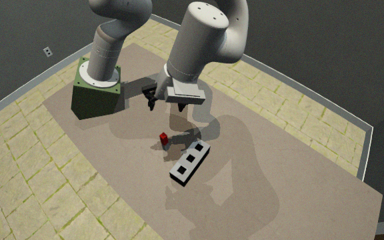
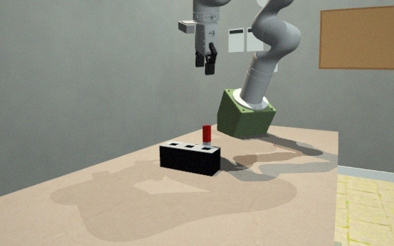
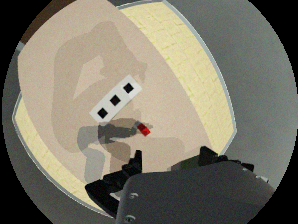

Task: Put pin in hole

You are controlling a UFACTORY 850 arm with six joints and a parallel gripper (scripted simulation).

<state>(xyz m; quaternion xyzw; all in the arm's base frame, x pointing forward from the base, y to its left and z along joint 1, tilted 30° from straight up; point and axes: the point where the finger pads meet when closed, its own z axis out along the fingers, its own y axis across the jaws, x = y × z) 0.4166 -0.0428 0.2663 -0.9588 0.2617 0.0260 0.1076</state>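
The pin is 3 cm behind my hand, 2 cm to the right of it and 24 cm below it. Also, from my hand: black block 10 cm ahead, 2 cm to the left, 29 cm below.
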